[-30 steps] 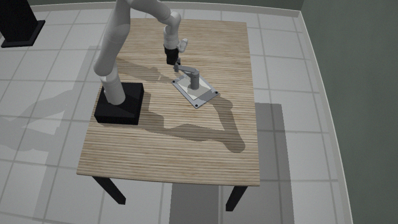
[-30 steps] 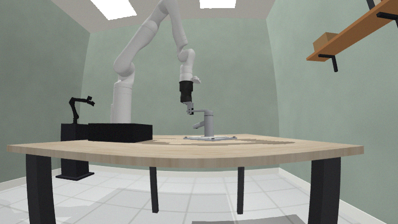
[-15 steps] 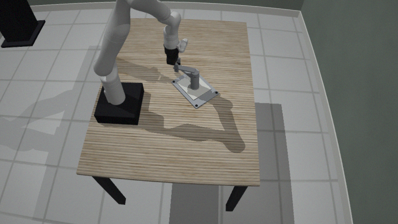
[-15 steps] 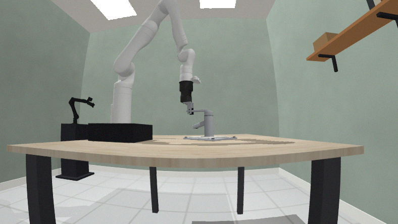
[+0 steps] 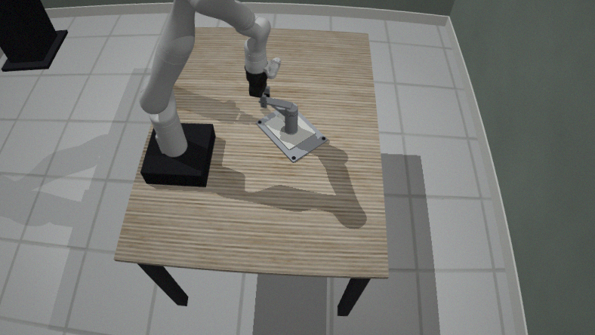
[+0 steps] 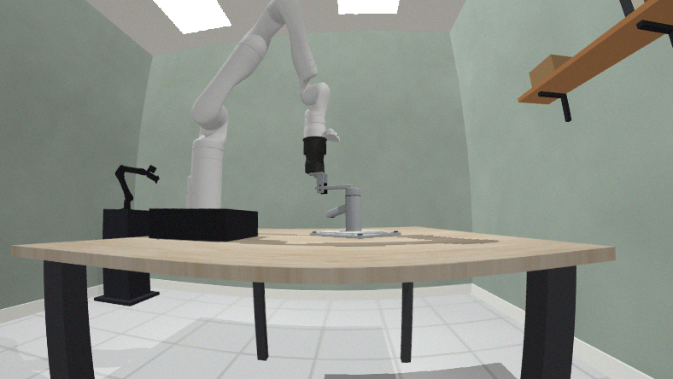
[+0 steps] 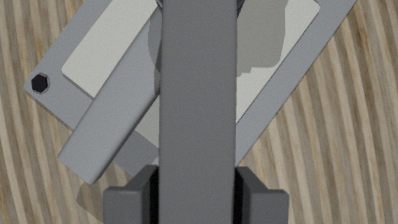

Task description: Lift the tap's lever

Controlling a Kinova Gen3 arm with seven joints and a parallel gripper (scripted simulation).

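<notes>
My hand is 4 cm short of the lever and 1 cm to the left of it. The rest, counted from my hand: plate: 14 cm below, 10 cm ahead, 3 cm to the right; then grey tap: 7 cm ahead, 4 cm below.
</notes>
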